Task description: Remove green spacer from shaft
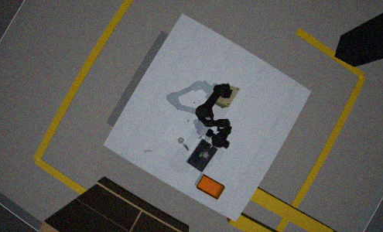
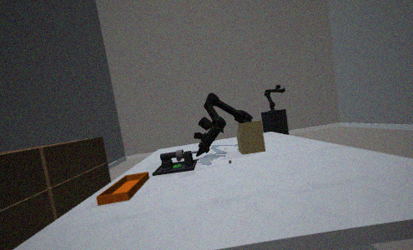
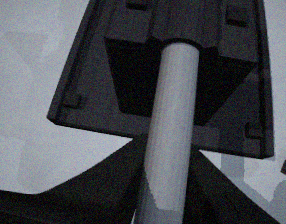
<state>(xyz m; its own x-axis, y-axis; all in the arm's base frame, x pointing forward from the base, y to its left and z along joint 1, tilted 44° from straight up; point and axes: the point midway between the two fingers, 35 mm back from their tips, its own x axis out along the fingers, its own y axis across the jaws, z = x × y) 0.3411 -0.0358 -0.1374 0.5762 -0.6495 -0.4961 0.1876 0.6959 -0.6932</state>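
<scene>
Right now my gripper tip is 40 mm short of the grey shaft, 10 mm to the left of it and 20 mm below it. Round my gripper tip: orange tray (340 mm ahead, 140 mm to the left, 50 mm below).
</scene>
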